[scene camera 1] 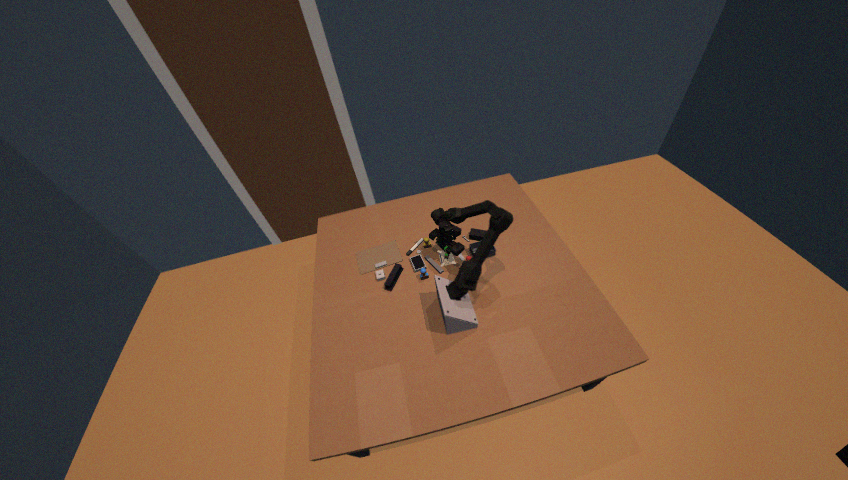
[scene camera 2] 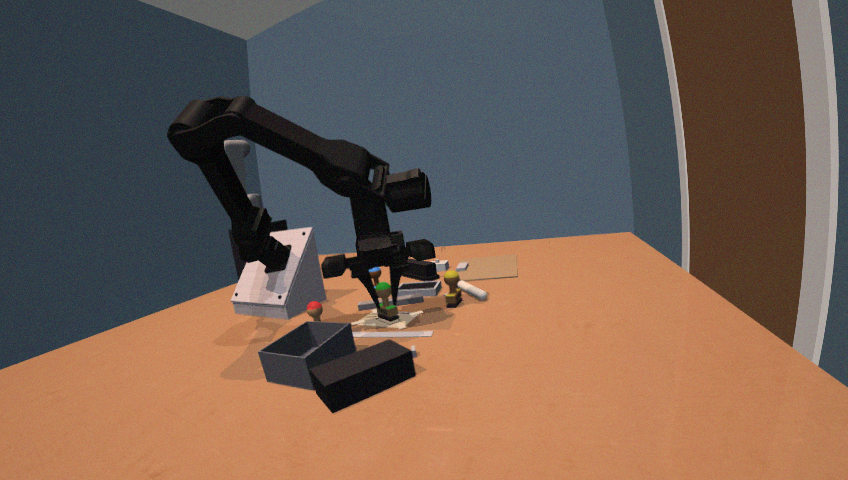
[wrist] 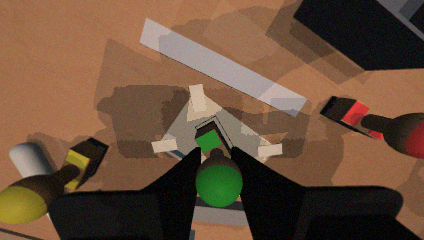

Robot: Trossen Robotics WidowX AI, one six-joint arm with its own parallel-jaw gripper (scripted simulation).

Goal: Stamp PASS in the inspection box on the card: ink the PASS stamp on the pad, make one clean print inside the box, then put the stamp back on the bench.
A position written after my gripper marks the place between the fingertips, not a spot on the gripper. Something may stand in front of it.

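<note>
You'd find my gripper (scene camera 2: 386,306) here, and in the wrist view it's at (wrist: 216,152). There's a green-knobbed PASS stamp (wrist: 219,182) as well, plus a dark box (scene camera 2: 286,361).
</note>
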